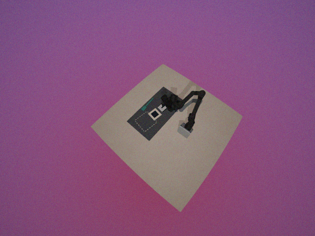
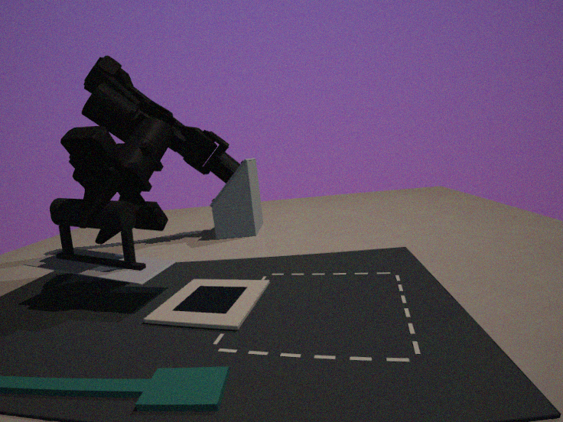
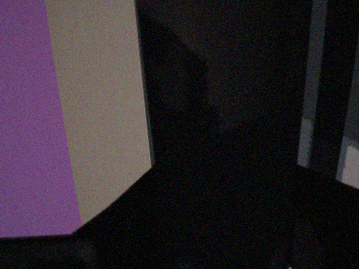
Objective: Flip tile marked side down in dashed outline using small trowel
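The dark mat lies 10 mm ahead of my gripper tip, 100 mm to the left of it and 110 mm below it. Round my gripper tip: tile: 150 mm to the left, 90 mm below; then flat green tool: 150 mm ahead, 120 mm to the left, 90 mm below.
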